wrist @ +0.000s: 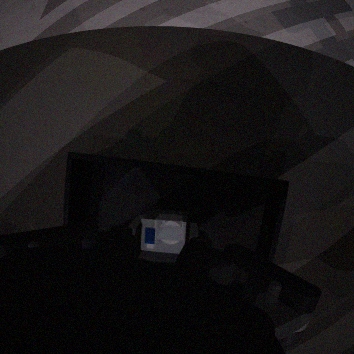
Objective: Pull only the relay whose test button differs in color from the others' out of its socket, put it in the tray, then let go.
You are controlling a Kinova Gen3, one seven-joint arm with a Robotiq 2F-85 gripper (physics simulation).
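Frame: origin at the arm's base, x ahead, y left, z up, level; metres.
Where they show: gripper, fingertip midpoint: (pixel 166 231).
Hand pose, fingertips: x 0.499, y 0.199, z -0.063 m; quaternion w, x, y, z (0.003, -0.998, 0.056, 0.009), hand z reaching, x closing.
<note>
After its pixels a point has its place.
A pale relay (pixel 163 236) {x 0.500, y 0.203, z -0.037 m} with a blue test button and a round light disc on its top shows low in the middle of the wrist view. My gripper (pixel 166 231) {x 0.499, y 0.199, z -0.063 m} is shut on this relay, with the dark fingers at its left and right sides. The tray (pixel 276 220) {x 0.578, y 0.209, z -0.055 m}, a dark rectangular frame with raised walls, shows around and behind the relay. The relay is over the tray's near part; the view is too dark to tell whether it touches the tray floor. The other relays and the sockets do not show.
The dark table (pixel 75 100) {x 0.408, y 0.307, z -0.090 m} has a curved far edge, with a grey patterned floor (pixel 175 12) beyond it. The dark body of the gripper covers the lower part of the view and hides the tray's near wall.
</note>
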